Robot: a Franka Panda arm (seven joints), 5 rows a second.
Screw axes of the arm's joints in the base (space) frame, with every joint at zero. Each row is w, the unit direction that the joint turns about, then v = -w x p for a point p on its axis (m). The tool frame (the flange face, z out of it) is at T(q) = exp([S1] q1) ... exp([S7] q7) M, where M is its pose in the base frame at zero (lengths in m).
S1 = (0, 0, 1, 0.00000, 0.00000, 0.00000)
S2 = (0, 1, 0, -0.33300, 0.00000, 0.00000)
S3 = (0, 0, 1, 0.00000, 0.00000, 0.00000)
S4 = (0, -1, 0, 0.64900, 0.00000, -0.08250)
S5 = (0, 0, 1, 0.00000, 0.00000, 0.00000)
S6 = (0, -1, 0, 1.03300, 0.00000, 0.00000)
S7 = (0, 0, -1, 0.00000, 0.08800, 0.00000)
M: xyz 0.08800 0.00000 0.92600 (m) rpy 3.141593 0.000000 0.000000 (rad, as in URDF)
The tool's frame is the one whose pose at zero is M.
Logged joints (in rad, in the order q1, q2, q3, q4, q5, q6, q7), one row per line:
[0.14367, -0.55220, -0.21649, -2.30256, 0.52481, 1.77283, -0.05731]
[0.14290, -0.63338, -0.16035, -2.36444, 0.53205, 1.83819, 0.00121]
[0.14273, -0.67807, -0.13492, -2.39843, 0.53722, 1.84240, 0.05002]
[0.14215, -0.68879, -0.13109, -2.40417, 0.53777, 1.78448, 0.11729]
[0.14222, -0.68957, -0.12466, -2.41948, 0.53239, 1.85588, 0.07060]
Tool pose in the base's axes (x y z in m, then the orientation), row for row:
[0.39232, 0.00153, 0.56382, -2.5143, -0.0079, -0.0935]
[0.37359, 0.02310, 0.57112, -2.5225, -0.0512, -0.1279]
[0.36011, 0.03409, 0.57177, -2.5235, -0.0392, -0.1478]
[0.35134, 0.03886, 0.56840, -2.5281, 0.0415, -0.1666]
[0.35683, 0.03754, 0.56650, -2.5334, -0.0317, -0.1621]
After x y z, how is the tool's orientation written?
As angles about the fixed x, y, z axes (roll, pitch, yaw), in radians.
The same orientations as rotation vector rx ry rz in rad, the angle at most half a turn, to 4 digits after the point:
[-2.5123, 0.1143, -0.0480]
[-2.5207, 0.1407, -0.1161]
[-2.5201, 0.1707, -0.1089]
[-2.5167, 0.2268, -0.0143]
[-2.5286, 0.1927, -0.1045]

